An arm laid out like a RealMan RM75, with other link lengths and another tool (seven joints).
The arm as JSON. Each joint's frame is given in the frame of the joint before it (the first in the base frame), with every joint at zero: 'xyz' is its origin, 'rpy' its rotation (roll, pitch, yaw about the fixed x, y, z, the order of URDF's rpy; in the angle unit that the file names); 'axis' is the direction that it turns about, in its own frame. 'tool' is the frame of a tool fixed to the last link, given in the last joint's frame.
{
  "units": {
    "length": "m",
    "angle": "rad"
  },
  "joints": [
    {
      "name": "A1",
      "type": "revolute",
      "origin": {
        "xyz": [
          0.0,
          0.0,
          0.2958
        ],
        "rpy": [
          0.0,
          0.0,
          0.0
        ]
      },
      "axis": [
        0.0,
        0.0,
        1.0
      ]
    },
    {
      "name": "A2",
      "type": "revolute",
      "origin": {
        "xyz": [
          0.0,
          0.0,
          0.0
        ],
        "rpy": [
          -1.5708,
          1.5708,
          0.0
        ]
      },
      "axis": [
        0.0,
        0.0,
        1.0
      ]
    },
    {
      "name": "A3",
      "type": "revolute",
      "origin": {
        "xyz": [
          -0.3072,
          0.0,
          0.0
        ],
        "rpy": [
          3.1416,
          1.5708,
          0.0
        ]
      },
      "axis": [
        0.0,
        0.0,
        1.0
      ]
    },
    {
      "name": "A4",
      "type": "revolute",
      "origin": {
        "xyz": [
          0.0,
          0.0,
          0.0
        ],
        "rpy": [
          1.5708,
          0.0,
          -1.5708
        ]
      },
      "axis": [
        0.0,
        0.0,
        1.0
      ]
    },
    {
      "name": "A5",
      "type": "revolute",
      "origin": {
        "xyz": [
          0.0,
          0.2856,
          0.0
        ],
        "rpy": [
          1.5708,
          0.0,
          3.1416
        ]
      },
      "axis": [
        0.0,
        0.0,
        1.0
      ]
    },
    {
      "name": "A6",
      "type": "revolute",
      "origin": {
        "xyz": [
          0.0,
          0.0,
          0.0
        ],
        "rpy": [
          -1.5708,
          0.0,
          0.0
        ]
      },
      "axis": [
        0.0,
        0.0,
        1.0
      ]
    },
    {
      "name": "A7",
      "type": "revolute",
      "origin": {
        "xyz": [
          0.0,
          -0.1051,
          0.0
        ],
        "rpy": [
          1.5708,
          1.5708,
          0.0
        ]
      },
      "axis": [
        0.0,
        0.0,
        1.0
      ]
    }
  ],
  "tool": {
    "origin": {
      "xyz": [
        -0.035,
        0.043,
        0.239
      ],
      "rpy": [
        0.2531,
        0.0,
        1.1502
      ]
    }
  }
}
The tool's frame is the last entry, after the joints.
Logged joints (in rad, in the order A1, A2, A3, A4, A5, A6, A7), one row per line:
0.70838, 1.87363, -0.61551, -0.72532, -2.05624, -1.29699, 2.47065
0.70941, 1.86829, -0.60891, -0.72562, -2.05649, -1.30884, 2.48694
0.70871, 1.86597, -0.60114, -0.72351, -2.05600, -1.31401, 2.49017
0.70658, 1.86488, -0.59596, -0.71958, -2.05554, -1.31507, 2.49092
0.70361, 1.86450, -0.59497, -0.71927, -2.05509, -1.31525, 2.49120
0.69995, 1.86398, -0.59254, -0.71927, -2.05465, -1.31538, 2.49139
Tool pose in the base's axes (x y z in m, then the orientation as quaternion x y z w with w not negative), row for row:
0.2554, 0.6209, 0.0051, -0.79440, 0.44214, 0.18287, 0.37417
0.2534, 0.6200, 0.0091, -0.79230, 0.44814, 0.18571, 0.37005
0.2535, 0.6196, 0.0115, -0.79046, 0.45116, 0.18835, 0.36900
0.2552, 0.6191, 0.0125, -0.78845, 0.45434, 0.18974, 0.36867
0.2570, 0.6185, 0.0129, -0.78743, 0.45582, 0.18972, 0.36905
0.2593, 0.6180, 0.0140, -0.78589, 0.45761, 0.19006, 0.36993
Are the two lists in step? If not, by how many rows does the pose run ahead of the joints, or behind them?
They are in step.
